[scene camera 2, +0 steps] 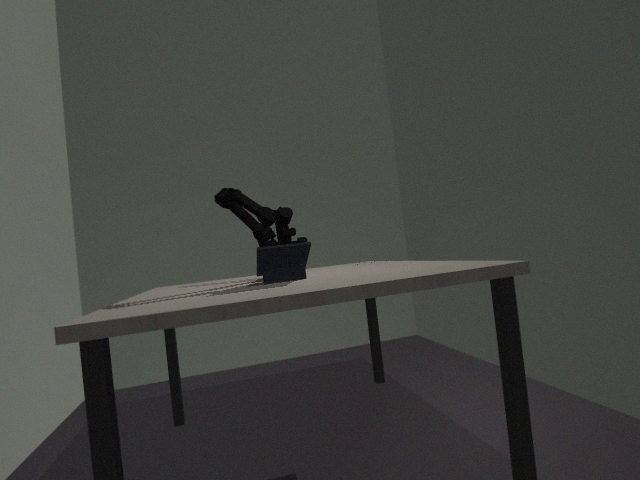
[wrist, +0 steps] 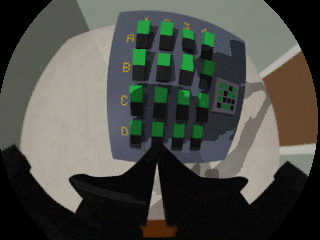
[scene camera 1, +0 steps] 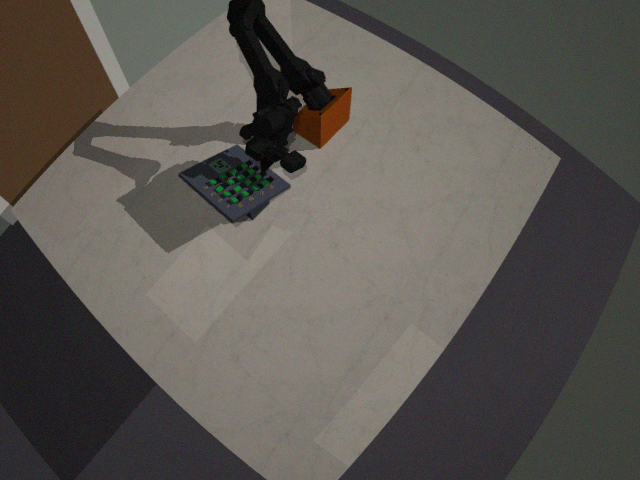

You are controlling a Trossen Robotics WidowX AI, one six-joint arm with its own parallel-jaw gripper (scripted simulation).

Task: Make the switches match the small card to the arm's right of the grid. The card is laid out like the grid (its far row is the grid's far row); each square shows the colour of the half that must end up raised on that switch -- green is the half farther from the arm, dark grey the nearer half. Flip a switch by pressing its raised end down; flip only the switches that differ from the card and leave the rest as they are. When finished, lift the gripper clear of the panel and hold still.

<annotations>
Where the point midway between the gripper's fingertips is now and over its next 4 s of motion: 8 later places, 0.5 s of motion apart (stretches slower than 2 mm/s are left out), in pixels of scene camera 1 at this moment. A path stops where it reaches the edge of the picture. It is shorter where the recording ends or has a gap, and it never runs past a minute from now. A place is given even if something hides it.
My gripper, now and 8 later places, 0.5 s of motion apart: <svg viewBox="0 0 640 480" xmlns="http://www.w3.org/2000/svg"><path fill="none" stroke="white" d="M263 171L263 172L262 172L262 173L268 166L264 152L258 160L255 165L256 166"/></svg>
</annotations>
